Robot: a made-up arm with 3 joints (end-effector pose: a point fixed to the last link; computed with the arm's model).
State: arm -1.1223 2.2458 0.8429
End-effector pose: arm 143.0 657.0 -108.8 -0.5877 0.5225 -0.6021 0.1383
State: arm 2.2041 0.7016 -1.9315
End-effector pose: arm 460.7 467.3 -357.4 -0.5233 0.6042 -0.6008 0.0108
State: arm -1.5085 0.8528 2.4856
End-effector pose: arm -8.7 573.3 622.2 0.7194 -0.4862 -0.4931 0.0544
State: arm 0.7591 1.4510 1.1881
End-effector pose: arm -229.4 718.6 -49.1 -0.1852 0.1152 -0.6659 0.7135
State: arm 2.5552 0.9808 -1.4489
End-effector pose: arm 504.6 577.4 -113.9 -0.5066 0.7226 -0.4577 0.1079
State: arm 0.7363 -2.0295 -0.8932
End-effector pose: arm 291.5 -499.9 234.6 -0.0630 0.1709 0.7968 0.5762
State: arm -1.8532 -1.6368 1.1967
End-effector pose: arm 43.9 -615.0 36.3 0.2511 0.2045 0.6701 0.6679
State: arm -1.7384 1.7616 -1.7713
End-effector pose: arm -106.2 730.9 119.7 -0.0546 -0.0778 -0.6915 0.7161
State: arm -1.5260 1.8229 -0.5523
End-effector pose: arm -68.3 746.6 142.9 -0.4048 0.2516 -0.6651 0.5749
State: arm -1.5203 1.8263 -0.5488
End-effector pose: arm -68.2 746.5 140.4 -0.4049 0.2500 -0.6662 0.5742
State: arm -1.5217 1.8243 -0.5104
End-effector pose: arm -65.4 747.0 143.4 -0.4157 0.2638 -0.6607 0.5666
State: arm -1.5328 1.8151 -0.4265
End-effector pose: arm -58.5 748.0 153.6 -0.4403 0.2972 -0.6452 0.5492
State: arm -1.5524 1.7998 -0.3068
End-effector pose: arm -47.7 749.1 168.6 -0.4745 0.3450 -0.6189 0.5223
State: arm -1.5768 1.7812 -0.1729
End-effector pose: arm -34.4 749.7 184.7 -0.5110 0.3971 -0.5846 0.4893
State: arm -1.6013 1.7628 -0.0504
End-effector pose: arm -21.1 749.7 198.6 -0.5425 0.4429 -0.5486 0.4567
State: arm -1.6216 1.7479 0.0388
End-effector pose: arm -10.8 749.3 208.6 -0.5643 0.4754 -0.5192 0.4313
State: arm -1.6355 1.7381 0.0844
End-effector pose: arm -4.8 748.9 214.8 -0.5753 0.4926 -0.5019 0.4176
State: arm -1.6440 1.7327 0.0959
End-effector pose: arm -2.5 748.7 218.4 -0.5786 0.4987 -0.4954 0.4136
